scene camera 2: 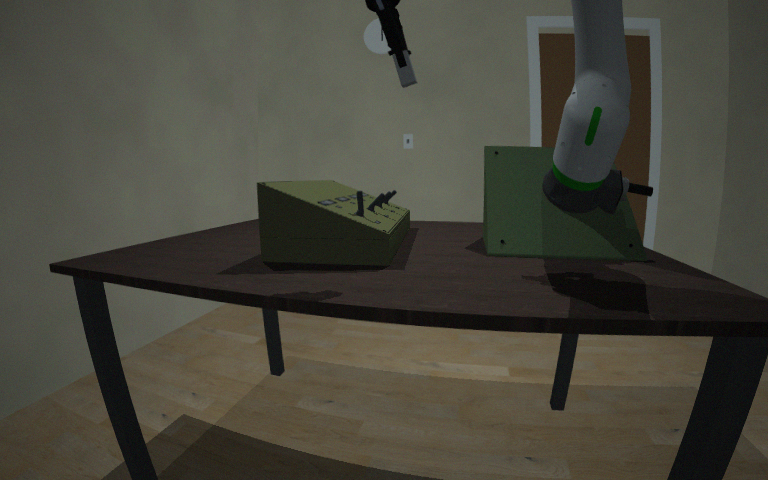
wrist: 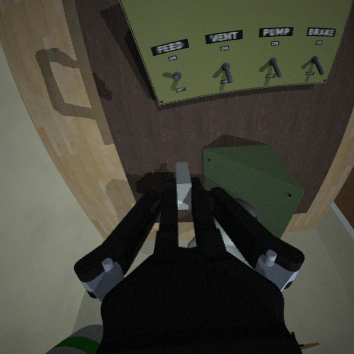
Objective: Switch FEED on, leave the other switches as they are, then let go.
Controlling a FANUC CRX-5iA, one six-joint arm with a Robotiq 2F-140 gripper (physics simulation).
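Frame: origin at the arm's base, x ahead, y left, z up, level; millimetres.
Seen in the pictures: gripper, fingertip midpoint: [scene camera 2: 409,84] [wrist: 181,171]; arm's base, origin of the base link: [scene camera 2: 572,189].
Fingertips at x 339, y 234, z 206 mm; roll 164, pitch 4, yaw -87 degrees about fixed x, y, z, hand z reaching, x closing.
Observation:
Offsets run from my fingertips to a thing's middle. Level surfaces: height alone.
The olive switch box {211 mm ahead, 137 mm right, 288 mm down} [scene camera 2: 322,243] [wrist: 240,15] stands on the table, with levers under the labels FEED, VENT, PUMP and BRAKE. The FEED lever {99 mm ahead, 21 mm left, 234 mm down} [scene camera 2: 360,202] [wrist: 176,77] stands steeply, tipped up the slope towards its ON mark, and shows nearly end-on in the wrist view. The VENT lever {114 mm ahead, 98 mm right, 239 mm down} [wrist: 227,73], PUMP lever {143 mm ahead, 215 mm right, 239 mm down} [wrist: 275,67] and BRAKE lever {171 mm ahead, 332 mm right, 239 mm down} [wrist: 318,65] lean the other way, away from their ON marks. My gripper [scene camera 2: 407,79] [wrist: 181,171] is shut with nothing between its fingers. It hangs well above the box, touching no lever.
A green block [scene camera 2: 521,209] [wrist: 240,170] stands on the dark table {347 mm down} [scene camera 2: 441,283] [wrist: 150,135], with the lower arm [scene camera 2: 589,135] in front of it in the scene view. A door [scene camera 2: 637,113] and a wall plate [scene camera 2: 407,140] show behind.

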